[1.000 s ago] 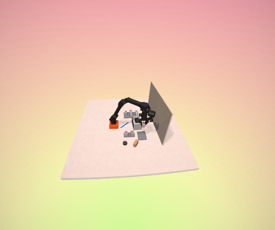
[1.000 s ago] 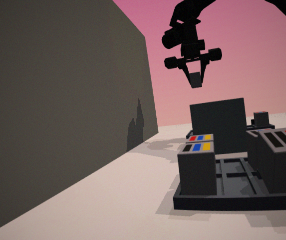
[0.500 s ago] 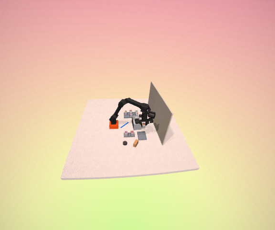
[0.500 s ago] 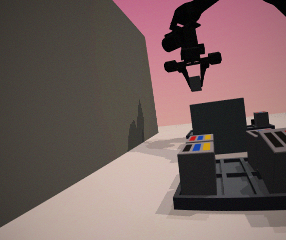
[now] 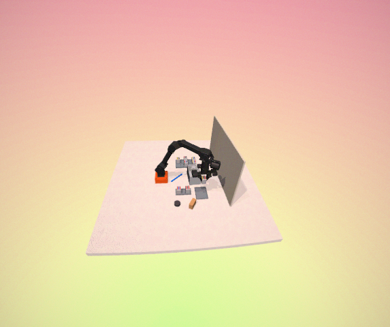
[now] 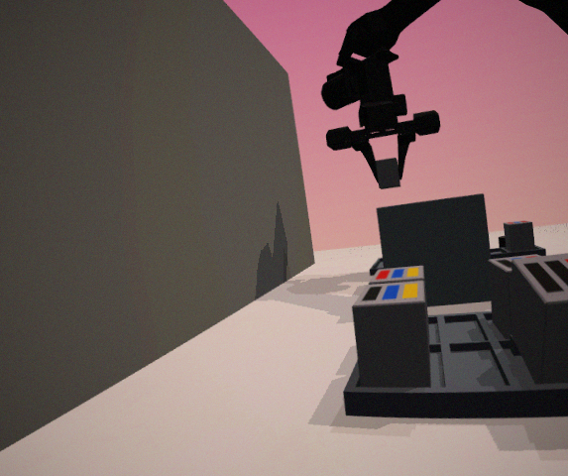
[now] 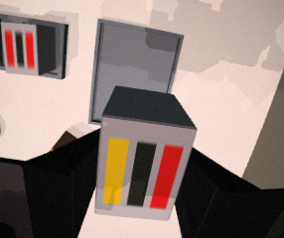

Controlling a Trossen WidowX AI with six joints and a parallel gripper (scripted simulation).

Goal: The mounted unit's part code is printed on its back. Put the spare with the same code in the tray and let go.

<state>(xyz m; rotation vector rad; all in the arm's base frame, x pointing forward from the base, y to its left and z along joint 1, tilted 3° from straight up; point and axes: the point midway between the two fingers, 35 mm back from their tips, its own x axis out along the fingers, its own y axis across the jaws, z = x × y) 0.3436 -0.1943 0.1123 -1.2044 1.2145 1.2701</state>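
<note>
Now: gripper tip 14 cm above the flat tray and 1 cm past it. The rest, counted from my gripper tip: small rack (15 cm behind, 14 cm below, 2 cm to the left); orange block (12 cm to the right, 12 cm below, 9 cm behind); mounted unit (19 cm to the left, 9 cm below, 5 cm behind).
</note>
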